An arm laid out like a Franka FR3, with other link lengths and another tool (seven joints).
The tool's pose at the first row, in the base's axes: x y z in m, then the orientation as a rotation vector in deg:
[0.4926 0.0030 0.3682 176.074 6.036 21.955]
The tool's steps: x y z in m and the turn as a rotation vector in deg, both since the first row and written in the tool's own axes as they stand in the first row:
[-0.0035 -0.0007 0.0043 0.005 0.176 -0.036]
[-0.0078 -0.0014 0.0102 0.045 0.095 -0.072]
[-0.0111 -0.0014 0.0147 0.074 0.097 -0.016]
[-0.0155 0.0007 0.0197 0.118 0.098 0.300]
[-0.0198 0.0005 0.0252 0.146 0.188 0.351]
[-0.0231 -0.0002 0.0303 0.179 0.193 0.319]
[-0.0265 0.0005 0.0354 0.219 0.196 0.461]
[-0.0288 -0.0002 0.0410 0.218 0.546 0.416]
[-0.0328 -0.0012 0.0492 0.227 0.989 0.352]
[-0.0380 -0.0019 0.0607 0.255 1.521 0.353]
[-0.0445 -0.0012 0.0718 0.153 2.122 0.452]
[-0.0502 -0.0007 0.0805 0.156 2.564 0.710]
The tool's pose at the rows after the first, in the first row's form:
[0.4902 0.0033 0.3631 176.045 6.098 22.225]
[0.4875 0.0035 0.3563 176.091 6.160 22.101]
[0.4854 0.0031 0.3512 176.129 6.080 22.109]
[0.4825 0.0005 0.3454 176.225 5.606 22.128]
[0.4797 0.0002 0.3390 176.247 5.537 22.271]
[0.4777 0.0005 0.3332 176.273 5.593 22.280]
[0.4757 -0.0006 0.3275 176.336 5.384 22.294]
[0.4748 -0.0003 0.3215 176.270 5.465 22.831]
[0.4729 0.0001 0.3125 176.193 5.580 23.512]
[0.4707 0.0001 0.3001 176.127 5.603 24.334]
[0.4672 -0.0015 0.2878 175.933 5.449 25.257]
[0.4639 -0.0027 0.2780 175.894 5.068 25.950]

